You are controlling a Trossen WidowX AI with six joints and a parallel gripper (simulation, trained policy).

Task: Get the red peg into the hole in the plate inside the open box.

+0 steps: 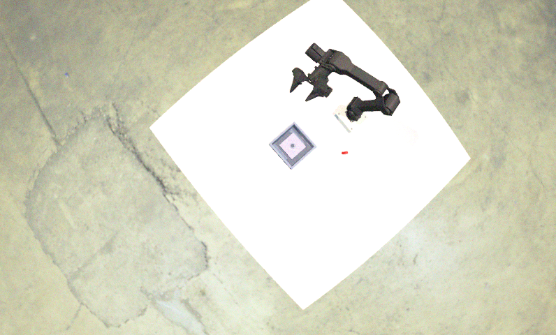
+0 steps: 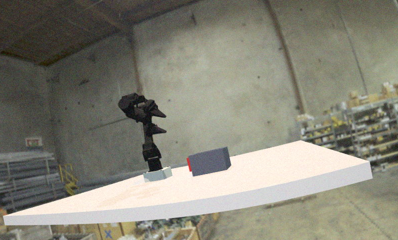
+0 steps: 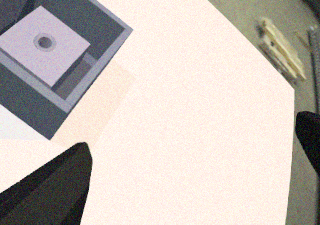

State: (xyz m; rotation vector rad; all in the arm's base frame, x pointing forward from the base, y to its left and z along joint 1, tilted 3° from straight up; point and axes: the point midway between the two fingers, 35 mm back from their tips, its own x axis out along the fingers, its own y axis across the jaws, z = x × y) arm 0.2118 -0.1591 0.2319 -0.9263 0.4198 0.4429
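My gripper tip is 110 mm past the red peg, 310 mm to the right of it and 210 mm above it. From my gripper tip the other things lie so: pale plate: 100 mm ahead, 160 mm to the left, 210 mm below; then grey box: 100 mm ahead, 160 mm to the left, 230 mm below.
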